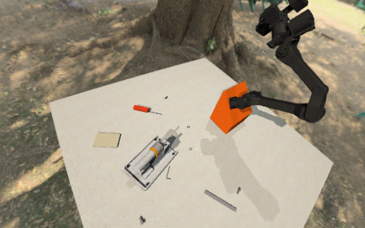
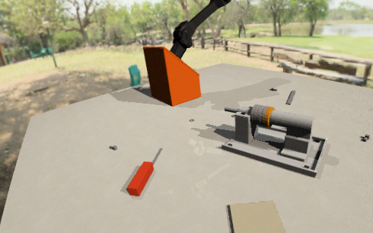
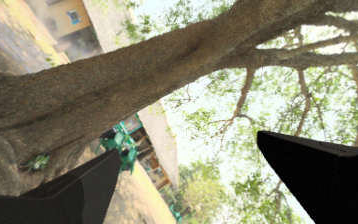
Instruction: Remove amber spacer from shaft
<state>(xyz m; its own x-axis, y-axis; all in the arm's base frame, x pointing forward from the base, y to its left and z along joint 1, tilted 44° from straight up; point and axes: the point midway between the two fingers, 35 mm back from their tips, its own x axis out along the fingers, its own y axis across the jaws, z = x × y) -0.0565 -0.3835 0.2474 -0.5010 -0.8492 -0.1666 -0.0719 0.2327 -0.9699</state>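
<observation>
The grey shaft is 580 mm ahead of my gripper tip, 160 mm to the left of it and 550 mm below it. The rest, counted from my gripper tip: grey spacer 610 mm ahead, 170 mm to the left, 550 mm below; then amber spacer 630 mm ahead, 180 mm to the left, 550 mm below; then grey bar 430 mm ahead, 500 mm to the left, 630 mm below.
</observation>
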